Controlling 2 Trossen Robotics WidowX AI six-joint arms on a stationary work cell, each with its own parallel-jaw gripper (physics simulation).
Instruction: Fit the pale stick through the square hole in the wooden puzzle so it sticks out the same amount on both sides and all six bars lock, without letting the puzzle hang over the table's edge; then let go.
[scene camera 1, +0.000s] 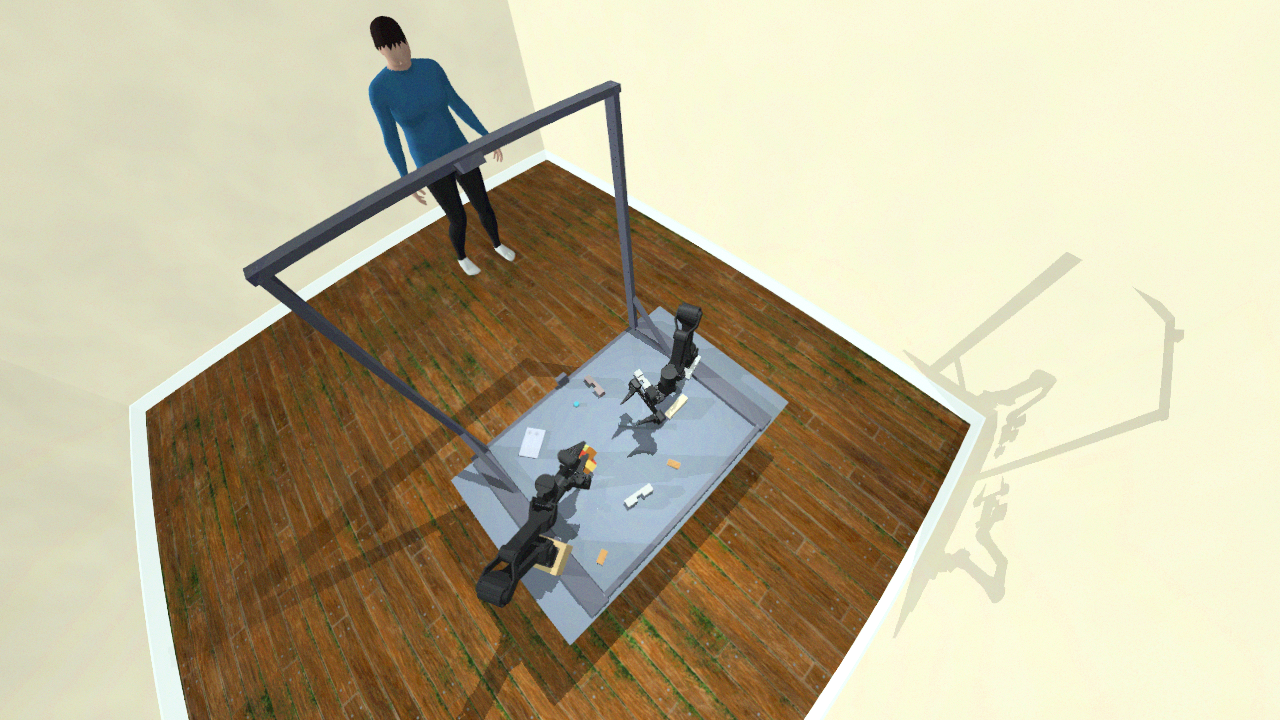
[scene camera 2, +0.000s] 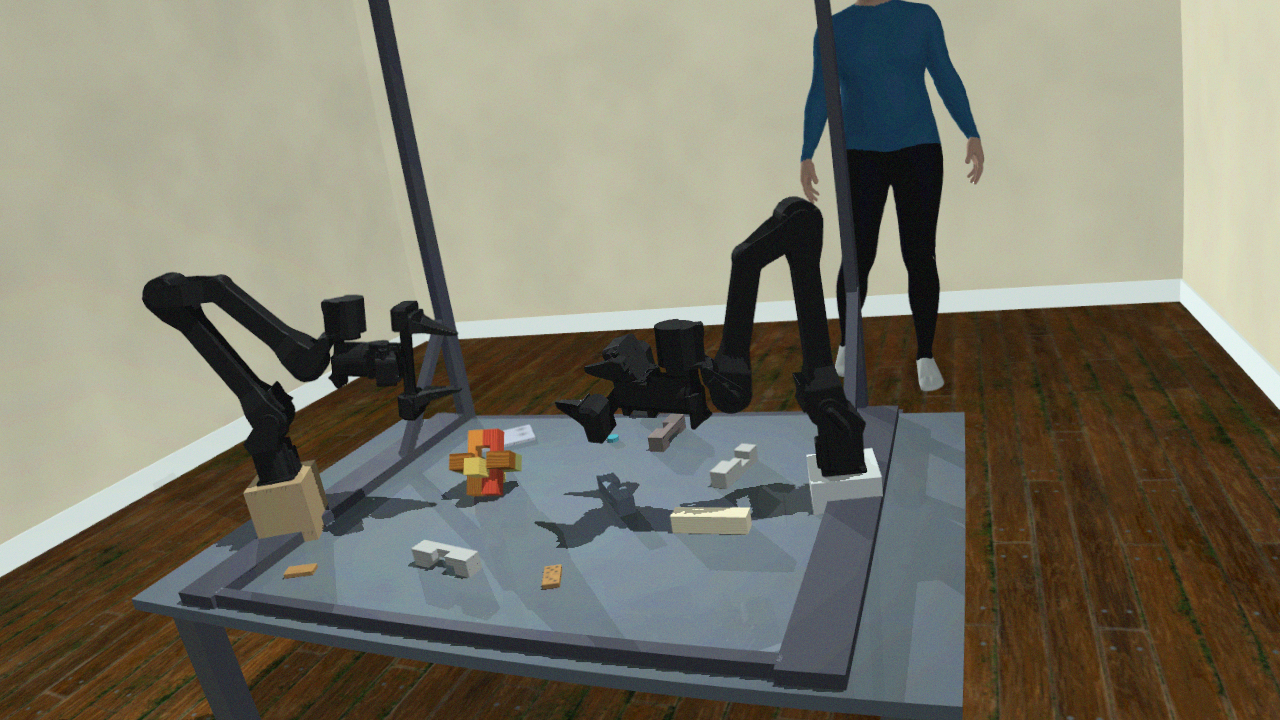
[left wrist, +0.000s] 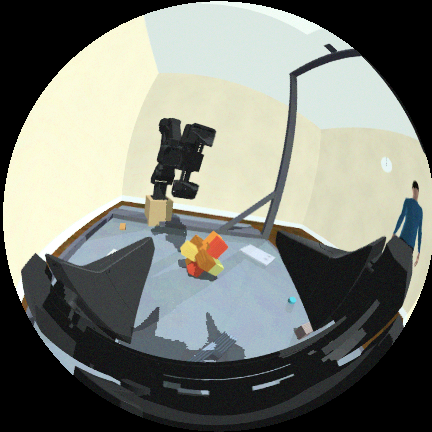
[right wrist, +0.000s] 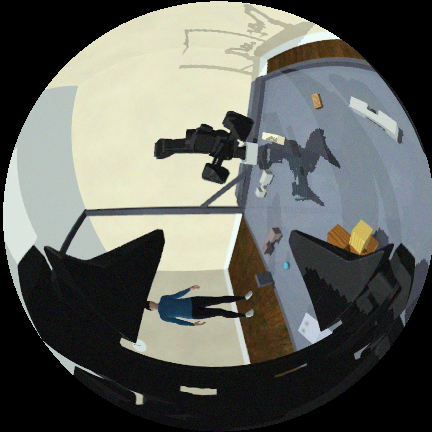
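Pixels of known places: left gripper, fingertip midpoint: (scene camera 1: 628, 414) (scene camera 2: 570, 386) (left wrist: 214, 241) (right wrist: 232, 161); right gripper, fingertip midpoint: (scene camera 1: 586, 447) (scene camera 2: 459, 361) (left wrist: 201, 167) (right wrist: 229, 236); left arm's base, origin of the base link: (scene camera 1: 685, 360) (scene camera 2: 842, 465) (right wrist: 242, 152); right arm's base, origin of the base link: (scene camera 1: 547, 554) (scene camera 2: 280, 475) (left wrist: 158, 197).
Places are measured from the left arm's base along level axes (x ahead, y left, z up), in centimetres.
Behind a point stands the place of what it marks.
Observation:
The pale stick (scene camera 1: 676, 405) {x 19.9, y 6.5, z -2.2 cm} (scene camera 2: 711, 528) {x 19.6, y 7.9, z -4.1 cm} (right wrist: 273, 138) {x 23.1, y 5.6, z -2.2 cm} lies flat on the table, near the left arm's base and apart from the puzzle. The wooden puzzle (scene camera 1: 589, 459) {x 57.6, y -10.1, z 1.5 cm} (scene camera 2: 484, 479) (left wrist: 204, 257) {x 54.4, y -10.6, z 2.7 cm} (right wrist: 361, 236), of red, orange, brown and yellow bars, stands on the table by the right arm. A small gap shows between its upper bars in scene camera 2. My left gripper (scene camera 2: 572, 385) {x 39.0, y -3.5, z 15.5 cm} (left wrist: 214, 241) {x 39.0, y -3.5, z 15.5 cm} is open and empty, above the table between puzzle and stick. My right gripper (scene camera 2: 457, 361) {x 57.5, y -7.6, z 20.3 cm} (right wrist: 229, 236) {x 57.5, y -7.6, z 20.3 cm} is open and empty, above the puzzle.
Notched bars, one white (scene camera 2: 445, 557) {x 57.5, y 14.2, z -2.4 cm}, one grey (scene camera 2: 733, 465) {x 16.6, y -8.7, z -2.3 cm} and one brown (scene camera 2: 666, 433) {x 29.0, y -25.1, z -2.4 cm}, lie around. Orange dominoes (scene camera 2: 299, 570) {x 83.1, y 12.9, z -4.2 cm} (scene camera 2: 551, 575) {x 41.1, y 17.6, z -4.2 cm} lie toward the front. A white plate (left wrist: 257, 254) {x 63.0, y -35.6, z -4.4 cm} and a cyan piece (left wrist: 292, 300) {x 39.8, y -30.3, z -4.2 cm} lie behind. Rails edge the table; a person stands beyond.

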